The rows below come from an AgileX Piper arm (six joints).
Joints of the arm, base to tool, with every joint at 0 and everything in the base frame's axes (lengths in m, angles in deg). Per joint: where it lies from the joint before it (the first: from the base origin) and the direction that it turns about. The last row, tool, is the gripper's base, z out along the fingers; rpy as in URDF.
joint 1: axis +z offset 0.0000 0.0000 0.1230
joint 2: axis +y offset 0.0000 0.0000 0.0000
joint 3: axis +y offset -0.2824 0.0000 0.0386
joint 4: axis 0.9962 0 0.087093 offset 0.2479 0.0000 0.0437
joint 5: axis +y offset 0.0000 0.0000 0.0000
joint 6: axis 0.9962 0 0.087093 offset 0.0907 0.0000 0.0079
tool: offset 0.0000 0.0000 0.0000 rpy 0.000 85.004 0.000
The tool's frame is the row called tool.
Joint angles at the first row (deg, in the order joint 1, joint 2, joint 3, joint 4, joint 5, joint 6):
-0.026, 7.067, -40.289, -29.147, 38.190, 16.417
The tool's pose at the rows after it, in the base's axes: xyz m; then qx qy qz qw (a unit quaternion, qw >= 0):
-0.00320 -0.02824 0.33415 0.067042 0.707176 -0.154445 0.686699
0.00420 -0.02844 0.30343 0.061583 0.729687 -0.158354 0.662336
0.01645 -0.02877 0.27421 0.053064 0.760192 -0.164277 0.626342
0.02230 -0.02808 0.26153 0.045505 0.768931 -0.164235 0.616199
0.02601 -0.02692 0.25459 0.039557 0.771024 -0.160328 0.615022
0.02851 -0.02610 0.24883 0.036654 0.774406 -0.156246 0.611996
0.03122 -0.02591 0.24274 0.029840 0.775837 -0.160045 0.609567
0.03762 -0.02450 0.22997 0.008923 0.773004 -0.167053 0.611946
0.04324 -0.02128 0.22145 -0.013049 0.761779 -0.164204 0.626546
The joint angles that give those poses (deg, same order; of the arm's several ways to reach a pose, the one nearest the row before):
-0.026, 1.964, -32.549, -28.947, 39.841, 15.922
-0.026, -0.675, -26.411, -28.948, 40.174, 15.657
-0.027, -0.944, -20.683, -29.277, 40.223, 15.591
-0.029, -0.946, -17.947, -29.333, 38.983, 15.587
-0.029, -0.947, -16.285, -29.051, 37.472, 15.586
-0.028, -0.945, -15.050, -28.652, 36.677, 15.588
-0.025, -0.945, -13.598, -29.284, 35.539, 15.593
-0.024, -0.944, -10.209, -30.857, 31.605, 15.546
-0.028, -0.942, -7.393, -31.705, 26.360, 15.541

